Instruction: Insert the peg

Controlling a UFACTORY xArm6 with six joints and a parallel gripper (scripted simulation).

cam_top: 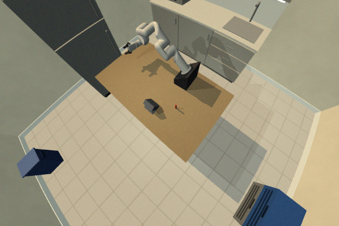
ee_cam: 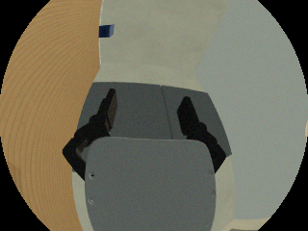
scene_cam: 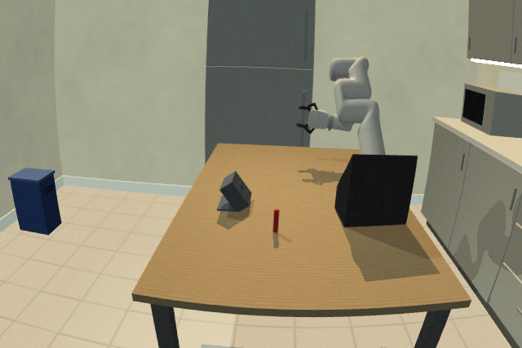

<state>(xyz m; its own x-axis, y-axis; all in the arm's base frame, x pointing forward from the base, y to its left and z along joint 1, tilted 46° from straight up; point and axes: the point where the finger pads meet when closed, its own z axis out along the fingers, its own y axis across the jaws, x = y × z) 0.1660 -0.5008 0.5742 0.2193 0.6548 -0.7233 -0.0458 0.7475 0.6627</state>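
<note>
Right now the red peg is 86 cm to the left of my hand, 20 cm ahead of it and 19 cm below it.
</note>
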